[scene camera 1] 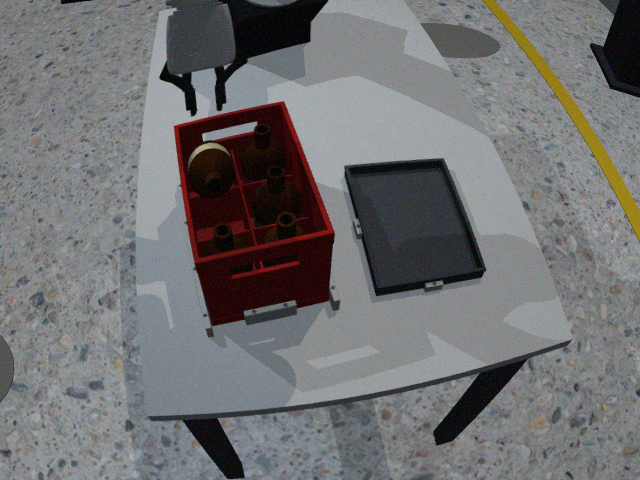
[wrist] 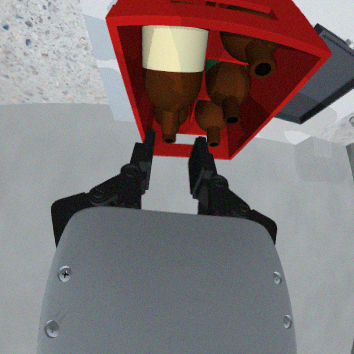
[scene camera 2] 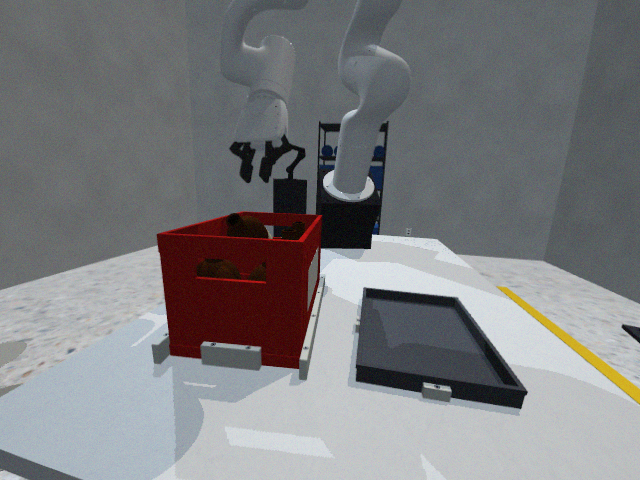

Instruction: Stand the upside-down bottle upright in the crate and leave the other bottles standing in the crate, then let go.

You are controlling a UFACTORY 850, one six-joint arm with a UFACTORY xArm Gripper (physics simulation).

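The brown bottle with a cream label is in the back left compartment of the red crate. It leans steeply toward the front, its mouth over the middle left compartment. Its base is hidden in the scene views. Several other brown bottles stand neck up: back right, middle right, front right and front left. My gripper is partly open and empty, above and behind the crate, apart from the bottle.
A black tray lies to the right of the crate. Low grey blocks border the crate's foot. The crate's red walls and dividers rise around the bottles. The robot's black base stands at the back.
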